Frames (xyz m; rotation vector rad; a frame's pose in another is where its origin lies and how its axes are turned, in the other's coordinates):
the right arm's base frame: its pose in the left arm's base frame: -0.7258 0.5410 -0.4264 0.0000 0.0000 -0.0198
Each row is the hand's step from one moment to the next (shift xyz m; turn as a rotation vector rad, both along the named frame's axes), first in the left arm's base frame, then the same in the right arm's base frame.
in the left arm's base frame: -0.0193 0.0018 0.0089 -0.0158 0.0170 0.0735
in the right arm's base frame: -0.0193 0.0014 0.0089 -0.0161 0.0167 0.0735
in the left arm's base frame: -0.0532 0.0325 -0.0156 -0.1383 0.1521 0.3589
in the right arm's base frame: -0.0538 0.0314 -0.0156 -0.1413 0.1493 0.3589
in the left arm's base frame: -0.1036 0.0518 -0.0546 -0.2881 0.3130 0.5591
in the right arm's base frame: -0.1046 0.0497 -0.0546 -0.2942 0.3072 0.5591
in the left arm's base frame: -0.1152 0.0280 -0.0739 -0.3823 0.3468 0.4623
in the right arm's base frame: -0.1157 0.0257 -0.0739 -0.3891 0.3392 0.4623
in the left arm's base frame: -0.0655 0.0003 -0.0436 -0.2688 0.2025 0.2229
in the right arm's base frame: -0.0655 -0.0010 -0.0436 -0.2728 0.1971 0.2229
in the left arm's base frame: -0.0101 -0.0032 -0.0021 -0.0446 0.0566 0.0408
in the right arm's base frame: -0.0100 -0.0034 -0.0021 -0.0457 0.0557 0.0408
